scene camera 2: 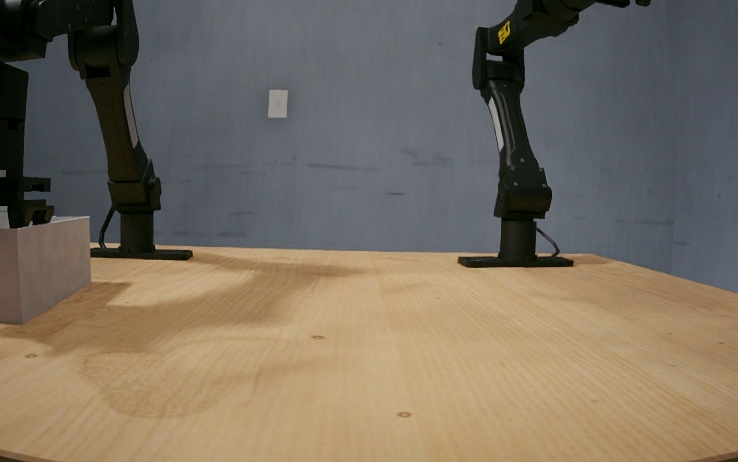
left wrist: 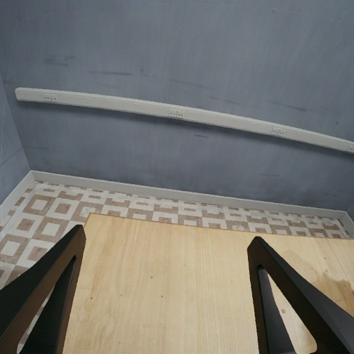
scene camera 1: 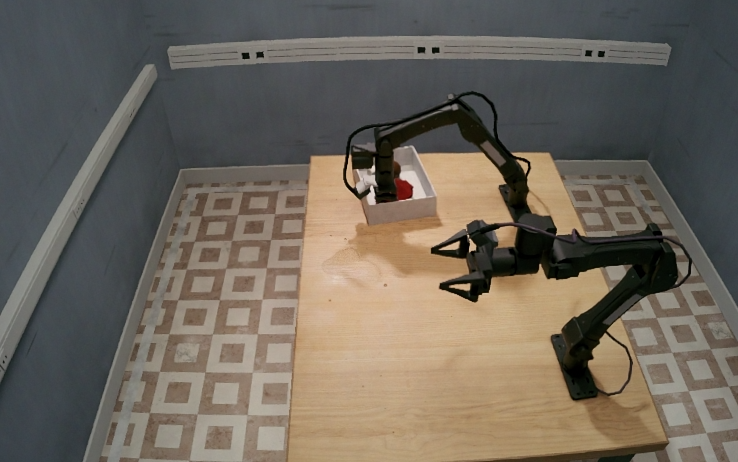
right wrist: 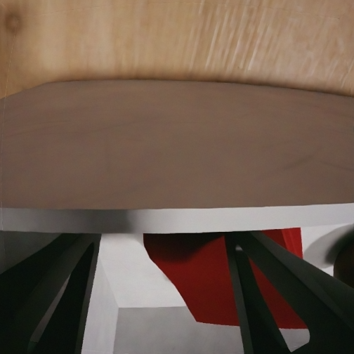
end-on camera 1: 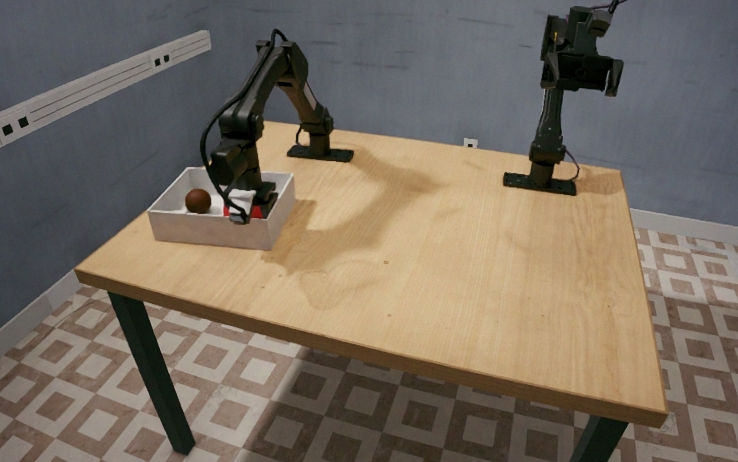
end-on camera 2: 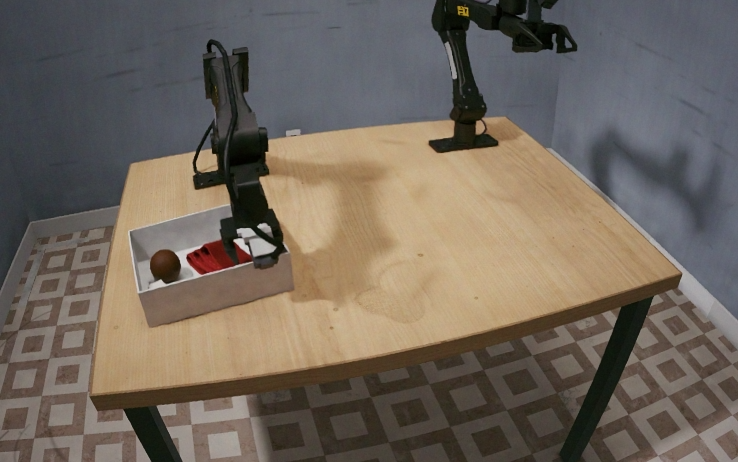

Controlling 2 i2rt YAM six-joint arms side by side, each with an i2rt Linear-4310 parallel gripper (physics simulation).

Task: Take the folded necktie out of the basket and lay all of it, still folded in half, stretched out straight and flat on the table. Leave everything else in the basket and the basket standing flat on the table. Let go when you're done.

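The red folded necktie (scene camera 1: 404, 189) (end-on camera 1: 255, 210) (end-on camera 2: 212, 256) (right wrist: 200, 285) lies bunched in several layers inside the white basket (scene camera 1: 403, 211) (scene camera 2: 51, 272) (end-on camera 1: 206, 231) (end-on camera 2: 217, 299) (right wrist: 175, 220), which stands flat on the table. My right gripper (scene camera 1: 385, 197) (end-on camera 2: 253, 253) (right wrist: 165, 220) points down into the basket, partly open and empty. In the right wrist view one finger overlaps the necktie and the other is beside it, near the basket's end wall; contact cannot be told. The basket rim hides the necktie's near edge there. My left gripper (scene camera 1: 435, 268) (end-on camera 1: 580, 89) (left wrist: 171, 237) is wide open and empty, high above the table.
A brown ball (scene camera 1: 396, 167) (end-on camera 1: 197, 201) (end-on camera 2: 165, 265) sits in the basket at the end away from my right gripper, with a small white item (end-on camera 2: 157, 283) beside it. The basket's walls stand close around my right fingers. The wooden table (scene camera 1: 381, 354) (end-on camera 1: 462, 272) (end-on camera 2: 490, 217) extends beyond the basket.
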